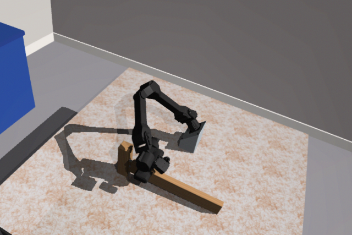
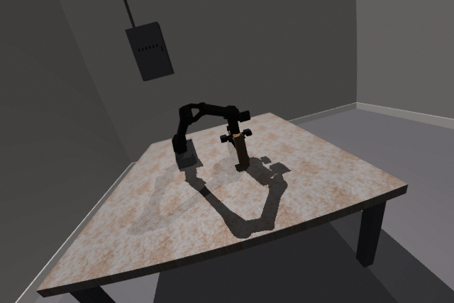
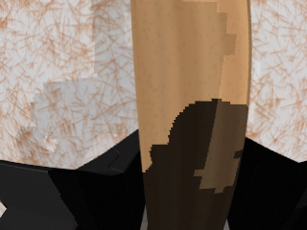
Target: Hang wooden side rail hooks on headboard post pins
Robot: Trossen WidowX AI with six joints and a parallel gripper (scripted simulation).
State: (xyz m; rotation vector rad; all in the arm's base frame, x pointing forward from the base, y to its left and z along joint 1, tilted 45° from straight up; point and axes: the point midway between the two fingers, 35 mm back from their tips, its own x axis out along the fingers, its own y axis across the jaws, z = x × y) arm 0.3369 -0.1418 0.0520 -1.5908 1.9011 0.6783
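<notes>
Right now my gripper tip is 120 mm to the left of the headboard post, 40 mm below it and 10 mm past it.
</notes>
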